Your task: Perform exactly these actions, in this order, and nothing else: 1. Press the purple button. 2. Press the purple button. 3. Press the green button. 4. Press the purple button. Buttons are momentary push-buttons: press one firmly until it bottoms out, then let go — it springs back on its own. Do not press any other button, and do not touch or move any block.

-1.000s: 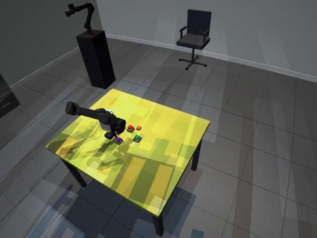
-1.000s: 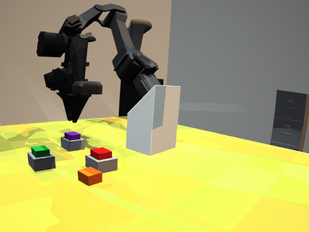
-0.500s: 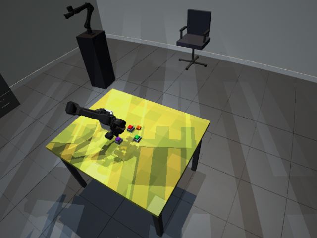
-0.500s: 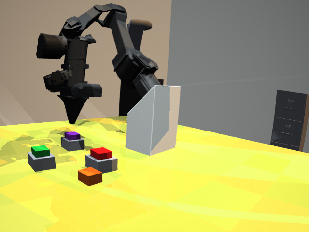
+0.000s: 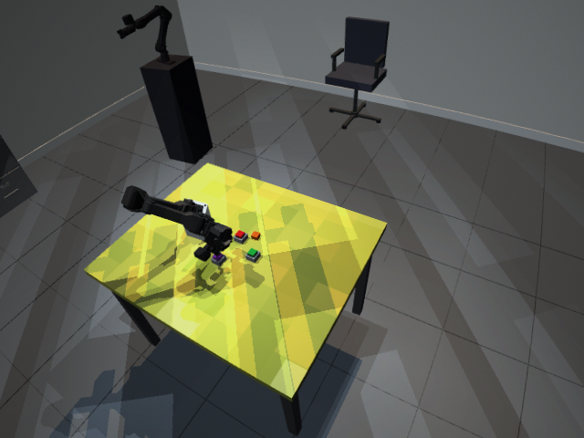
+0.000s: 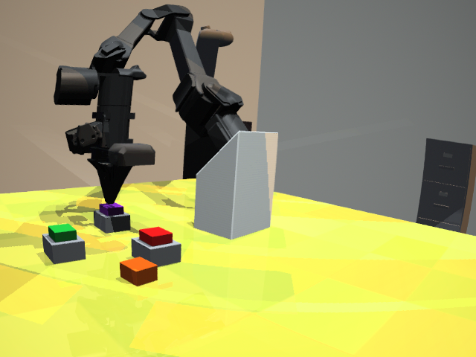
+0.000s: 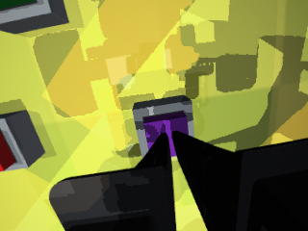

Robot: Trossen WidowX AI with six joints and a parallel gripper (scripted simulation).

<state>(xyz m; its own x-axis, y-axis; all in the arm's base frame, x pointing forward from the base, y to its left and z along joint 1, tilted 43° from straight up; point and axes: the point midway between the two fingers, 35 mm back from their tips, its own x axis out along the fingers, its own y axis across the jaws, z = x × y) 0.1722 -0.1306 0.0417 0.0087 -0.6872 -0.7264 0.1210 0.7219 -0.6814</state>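
My gripper tip is now 1 cm above the purple button. From my gripper tip the other things lie so: green button: 13 cm ahead, 7 cm to the left, 1 cm below; then orange block: 8 cm ahead, 19 cm to the left, 3 cm below; then red button: 3 cm ahead, 15 cm to the left, 1 cm below.
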